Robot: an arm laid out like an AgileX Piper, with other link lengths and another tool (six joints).
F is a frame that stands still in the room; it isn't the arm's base.
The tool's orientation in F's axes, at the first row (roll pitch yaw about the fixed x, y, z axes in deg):
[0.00, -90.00, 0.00]
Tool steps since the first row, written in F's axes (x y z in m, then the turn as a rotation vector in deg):
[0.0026, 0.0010, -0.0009, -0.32, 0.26, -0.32]
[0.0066, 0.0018, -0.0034, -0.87, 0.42, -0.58]
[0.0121, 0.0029, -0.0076, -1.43, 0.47, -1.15]
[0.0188, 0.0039, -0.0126, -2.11, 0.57, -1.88]
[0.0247, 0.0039, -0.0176, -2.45, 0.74, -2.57]
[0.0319, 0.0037, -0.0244, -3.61, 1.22, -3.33]
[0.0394, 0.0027, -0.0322, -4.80, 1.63, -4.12]
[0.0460, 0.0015, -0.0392, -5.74, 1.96, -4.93]
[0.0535, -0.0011, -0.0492, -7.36, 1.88, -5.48]
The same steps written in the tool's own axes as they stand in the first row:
[-0.0009, 0.0010, -0.0026, -0.32, 0.26, 0.32]
[-0.0034, 0.0018, -0.0066, -0.58, 0.42, 0.87]
[-0.0076, 0.0029, -0.0121, -1.15, 0.47, 1.43]
[-0.0126, 0.0039, -0.0188, -1.88, 0.57, 2.11]
[-0.0176, 0.0039, -0.0247, -2.57, 0.74, 2.45]
[-0.0244, 0.0037, -0.0319, -3.33, 1.22, 3.61]
[-0.0322, 0.0027, -0.0394, -4.12, 1.63, 4.80]
[-0.0392, 0.0015, -0.0460, -4.93, 1.96, 5.74]
[-0.0492, -0.0011, -0.0535, -5.48, 1.88, 7.36]

